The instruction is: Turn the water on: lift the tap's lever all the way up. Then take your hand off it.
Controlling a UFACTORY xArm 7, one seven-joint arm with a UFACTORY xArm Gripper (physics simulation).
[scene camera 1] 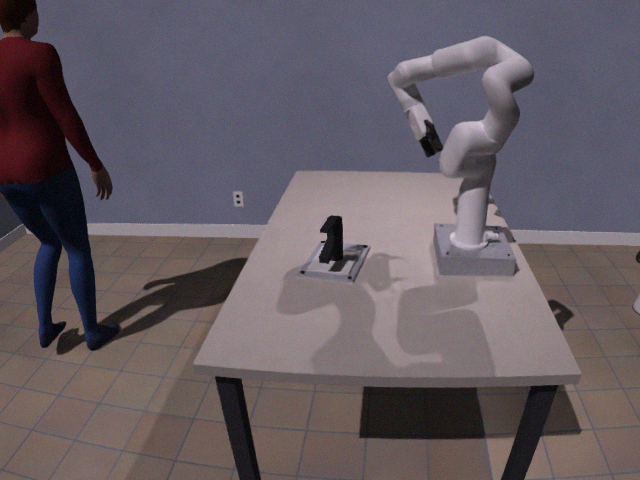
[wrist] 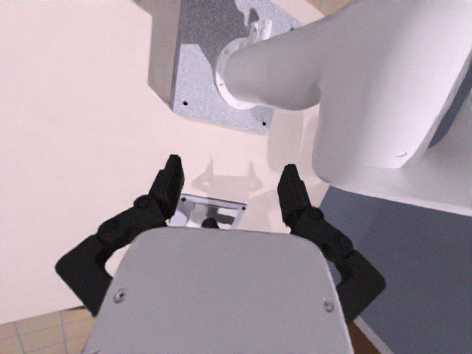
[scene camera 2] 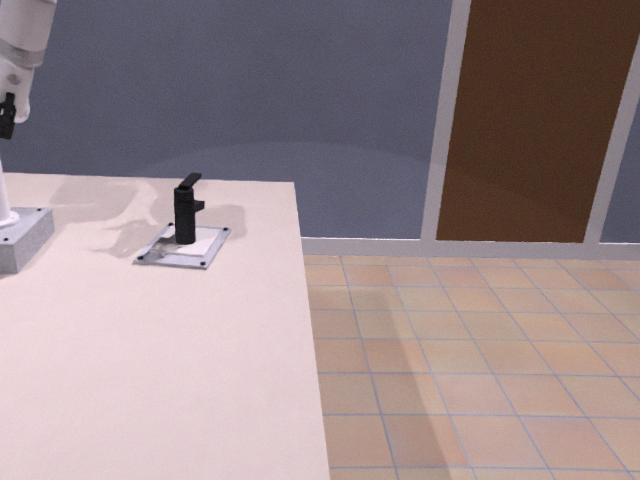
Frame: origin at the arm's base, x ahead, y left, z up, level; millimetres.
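Seen in the pictures: gripper, fingertip midpoint: [scene camera 1: 435,153] [wrist: 232,171] [scene camera 2: 3,121]; arm's base, origin of the base link: [scene camera 1: 468,241] [wrist: 242,76].
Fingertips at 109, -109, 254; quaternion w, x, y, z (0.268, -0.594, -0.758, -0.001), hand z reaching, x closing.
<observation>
Offsets run from my fingertips to a thing's top centre, as dx, dy, dz. "spot": to the spot under its first point. Level surfaces: height alone.
A black tap {spot: +307, +164, -236} [scene camera 1: 337,242] [scene camera 2: 185,217] stands upright on a light plate [scene camera 1: 360,263] [scene camera 2: 216,250] [wrist: 241,215] on the table. Its flat lever {+328, +183, -163} [scene camera 2: 191,180] sits at the top and sticks out on the same side as the short spout {+331, +198, -219} [scene camera 2: 199,205]; its exact angle is hard to tell. In the wrist view, a small part of the tap {spot: +294, +123, -279} [wrist: 210,223] shows above the grey gripper housing. My gripper [scene camera 1: 433,148] [scene camera 2: 6,135] [wrist: 232,171] is open, with nothing between its fingers. It is high above the table, well apart from the tap and on the arm-base side of it.
The arm's grey base block [scene camera 1: 475,262] [scene camera 2: 35,240] [wrist: 215,112] stands on the table {dz -319} [scene camera 1: 289,341] [scene camera 2: 155,361]. A person in a red top [scene camera 1: 31,113] stands on the floor beyond the table's left side in scene camera 1.
</observation>
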